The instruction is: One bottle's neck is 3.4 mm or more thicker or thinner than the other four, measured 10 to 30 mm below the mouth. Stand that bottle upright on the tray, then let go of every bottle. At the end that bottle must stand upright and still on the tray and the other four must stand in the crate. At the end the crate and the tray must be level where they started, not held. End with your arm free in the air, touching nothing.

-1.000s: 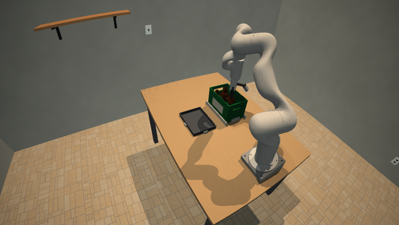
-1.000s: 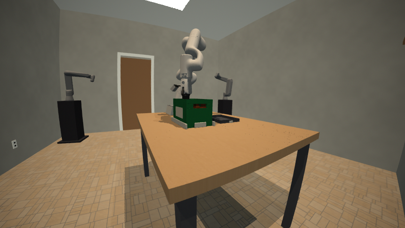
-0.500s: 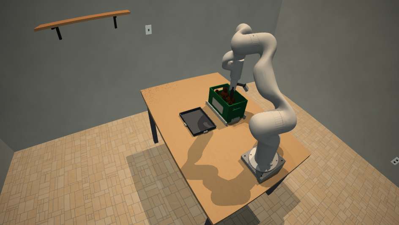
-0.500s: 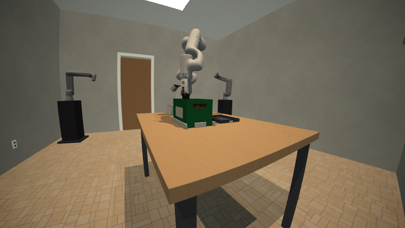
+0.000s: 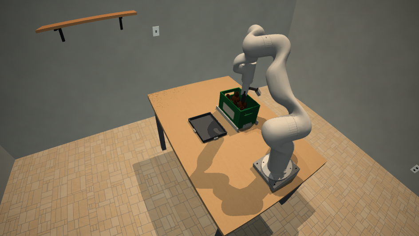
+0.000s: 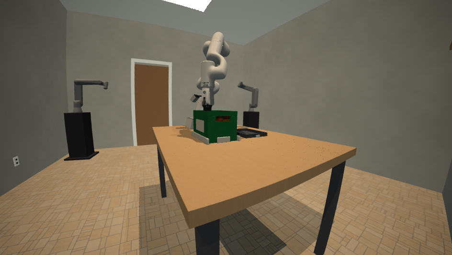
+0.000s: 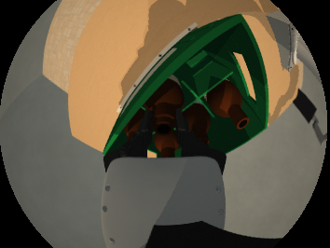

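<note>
Right now my hand is 70 mm above the green crate, 40 mm to the right of it and 10 mm past it. The rest, counted from my hand: brown bottle: 100 mm behind, 70 mm to the left, 70 mm below; then black tray: 320 mm to the left, 150 mm below, 60 mm behind.
</note>
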